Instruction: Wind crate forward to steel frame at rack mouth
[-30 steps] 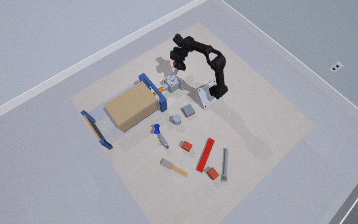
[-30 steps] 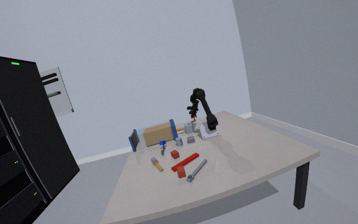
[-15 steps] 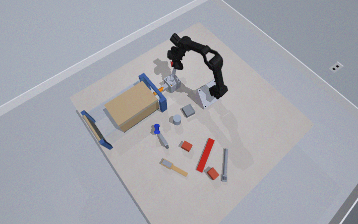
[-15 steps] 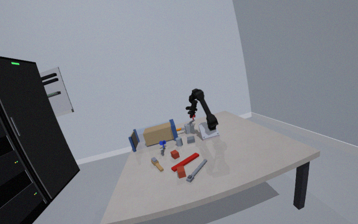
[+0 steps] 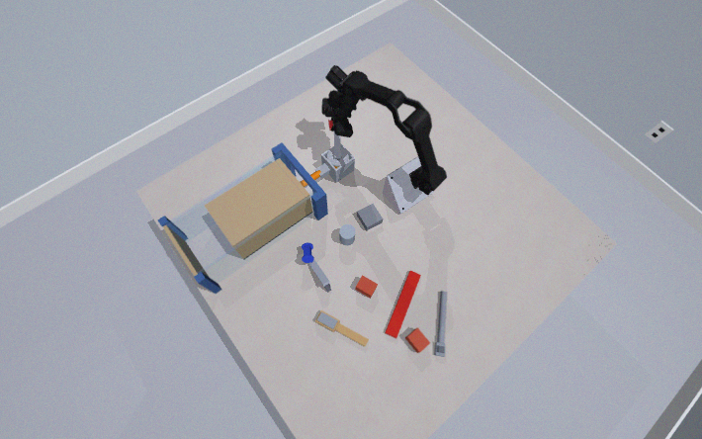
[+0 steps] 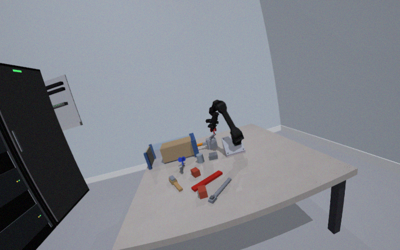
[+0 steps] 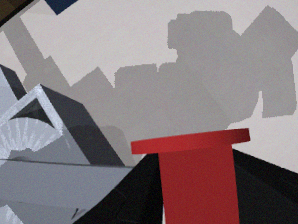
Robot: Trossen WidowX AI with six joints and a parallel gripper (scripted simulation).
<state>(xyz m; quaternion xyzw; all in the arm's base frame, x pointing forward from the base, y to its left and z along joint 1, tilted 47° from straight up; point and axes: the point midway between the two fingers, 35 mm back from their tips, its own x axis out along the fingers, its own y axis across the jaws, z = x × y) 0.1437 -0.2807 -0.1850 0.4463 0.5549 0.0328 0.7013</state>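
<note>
My gripper tip is 4 cm to the right of the red-knobbed handle and 2 cm above it. Round my gripper tip: red knob: 2 cm behind, 1 cm to the left; blue frame: 20 cm ahead, 10 cm to the left, 2 cm below; grey winch: 2 cm ahead, 8 cm to the left, 10 cm below.
</note>
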